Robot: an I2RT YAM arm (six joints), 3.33 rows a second.
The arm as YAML. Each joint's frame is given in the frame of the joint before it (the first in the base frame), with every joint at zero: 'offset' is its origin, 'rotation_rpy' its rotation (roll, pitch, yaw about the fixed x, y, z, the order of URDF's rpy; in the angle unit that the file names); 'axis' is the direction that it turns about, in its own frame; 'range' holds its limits. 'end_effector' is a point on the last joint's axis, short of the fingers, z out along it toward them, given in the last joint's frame.
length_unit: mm
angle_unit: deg
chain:
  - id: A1
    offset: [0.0, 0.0, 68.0]
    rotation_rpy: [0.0, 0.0, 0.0]
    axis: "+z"
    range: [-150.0, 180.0]
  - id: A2
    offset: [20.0, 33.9, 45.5]
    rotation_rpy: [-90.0, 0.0, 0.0]
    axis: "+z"
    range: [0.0, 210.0]
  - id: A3
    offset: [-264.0, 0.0, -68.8]
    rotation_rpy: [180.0, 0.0, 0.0]
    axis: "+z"
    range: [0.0, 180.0]
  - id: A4
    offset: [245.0, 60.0, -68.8]
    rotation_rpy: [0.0, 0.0, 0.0]
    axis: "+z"
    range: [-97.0, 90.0]
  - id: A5
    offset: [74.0, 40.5, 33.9]
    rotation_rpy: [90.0, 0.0, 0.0]
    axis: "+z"
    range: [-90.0, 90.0]
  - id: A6
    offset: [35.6, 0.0, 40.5]
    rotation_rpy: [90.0, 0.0, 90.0]
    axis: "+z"
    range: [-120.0, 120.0]
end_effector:
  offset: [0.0, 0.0, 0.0]
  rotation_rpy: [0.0, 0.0, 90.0]
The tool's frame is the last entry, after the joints.
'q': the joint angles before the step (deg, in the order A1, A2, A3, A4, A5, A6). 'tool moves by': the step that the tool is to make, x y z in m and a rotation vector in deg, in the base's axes. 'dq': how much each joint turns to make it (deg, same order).
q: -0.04, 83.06, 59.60, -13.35, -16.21, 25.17
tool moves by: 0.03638, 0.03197, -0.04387, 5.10, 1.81, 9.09
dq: 4.44, 11.46, 1.08, 9.23, -6.83, 1.36
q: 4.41, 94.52, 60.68, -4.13, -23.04, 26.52
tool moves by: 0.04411, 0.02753, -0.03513, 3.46, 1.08, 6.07
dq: 3.01, 13.07, 7.16, 5.62, -4.60, 1.00
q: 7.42, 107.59, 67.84, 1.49, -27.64, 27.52
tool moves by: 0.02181, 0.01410, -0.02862, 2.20, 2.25, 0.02
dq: 1.45, 7.63, 3.70, 3.52, -0.44, 3.21
